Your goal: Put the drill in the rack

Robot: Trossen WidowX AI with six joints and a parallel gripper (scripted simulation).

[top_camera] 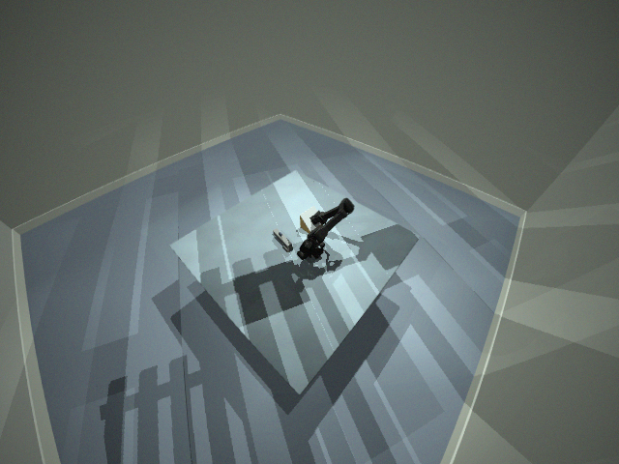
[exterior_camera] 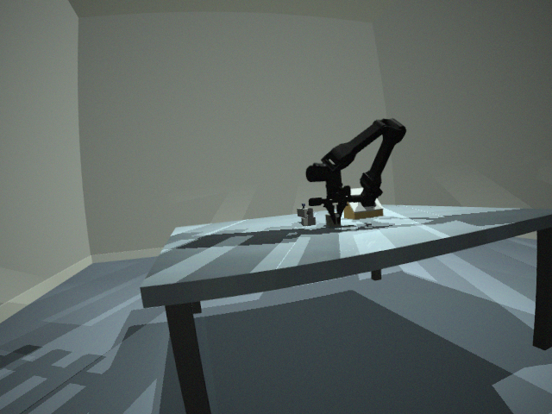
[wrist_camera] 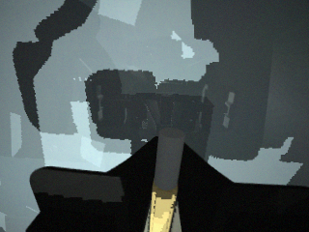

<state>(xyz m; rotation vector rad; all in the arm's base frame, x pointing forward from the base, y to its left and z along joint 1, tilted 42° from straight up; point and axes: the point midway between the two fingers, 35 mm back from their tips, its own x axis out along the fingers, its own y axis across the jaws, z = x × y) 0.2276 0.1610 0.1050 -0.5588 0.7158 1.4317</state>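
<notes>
Now: gripper tip 40 mm to the left of the drill, 30 mm below it and 10 mm past it. The rest, counted from my gripper tip: rack (50 mm to the right, 10 mm behind, 10 mm above).
</notes>
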